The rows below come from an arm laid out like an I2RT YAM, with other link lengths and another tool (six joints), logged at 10 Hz.
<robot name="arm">
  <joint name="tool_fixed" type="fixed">
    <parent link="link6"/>
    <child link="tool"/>
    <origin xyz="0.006 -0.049 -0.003" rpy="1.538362 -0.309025 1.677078"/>
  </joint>
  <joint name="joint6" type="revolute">
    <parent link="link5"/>
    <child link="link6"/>
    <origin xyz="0.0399 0 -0.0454"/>
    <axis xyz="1 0 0"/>
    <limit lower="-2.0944" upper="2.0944"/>
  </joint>
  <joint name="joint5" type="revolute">
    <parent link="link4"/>
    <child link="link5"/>
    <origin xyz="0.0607 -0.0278 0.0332"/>
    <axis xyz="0 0 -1"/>
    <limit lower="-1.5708" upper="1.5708"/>
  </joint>
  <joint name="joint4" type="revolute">
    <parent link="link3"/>
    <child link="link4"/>
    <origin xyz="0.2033 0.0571 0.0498"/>
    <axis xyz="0 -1 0"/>
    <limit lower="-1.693" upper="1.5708"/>
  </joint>
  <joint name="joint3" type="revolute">
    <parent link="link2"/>
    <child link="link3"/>
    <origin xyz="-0.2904 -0.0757 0"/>
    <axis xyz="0 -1 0"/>
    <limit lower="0" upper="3.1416"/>
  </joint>
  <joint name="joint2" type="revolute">
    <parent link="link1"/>
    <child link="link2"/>
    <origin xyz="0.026 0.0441 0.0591"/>
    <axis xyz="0 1 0"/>
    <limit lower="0" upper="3.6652"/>
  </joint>
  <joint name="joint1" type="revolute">
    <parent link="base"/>
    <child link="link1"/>
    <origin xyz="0 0 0.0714"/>
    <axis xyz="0 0 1"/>
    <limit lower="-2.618" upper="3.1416"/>
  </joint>
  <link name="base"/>
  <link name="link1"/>
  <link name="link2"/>
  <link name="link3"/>
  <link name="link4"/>
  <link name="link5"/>
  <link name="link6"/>
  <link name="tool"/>
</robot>
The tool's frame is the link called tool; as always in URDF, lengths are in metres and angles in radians.
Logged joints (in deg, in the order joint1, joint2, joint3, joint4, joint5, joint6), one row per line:
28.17, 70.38, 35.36, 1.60, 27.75, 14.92
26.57, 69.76, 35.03, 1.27, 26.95, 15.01
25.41, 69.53, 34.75, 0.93, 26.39, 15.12
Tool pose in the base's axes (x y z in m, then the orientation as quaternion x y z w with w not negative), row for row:
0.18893, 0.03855, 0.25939, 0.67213, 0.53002, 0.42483, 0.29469
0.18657, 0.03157, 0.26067, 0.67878, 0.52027, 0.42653, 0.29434
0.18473, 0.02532, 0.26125, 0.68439, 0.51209, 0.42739, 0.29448
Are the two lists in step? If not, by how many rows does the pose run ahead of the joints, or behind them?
The pose runs 2 rows behind the joints: the pose in row i belongs to the joints in row i - 2.
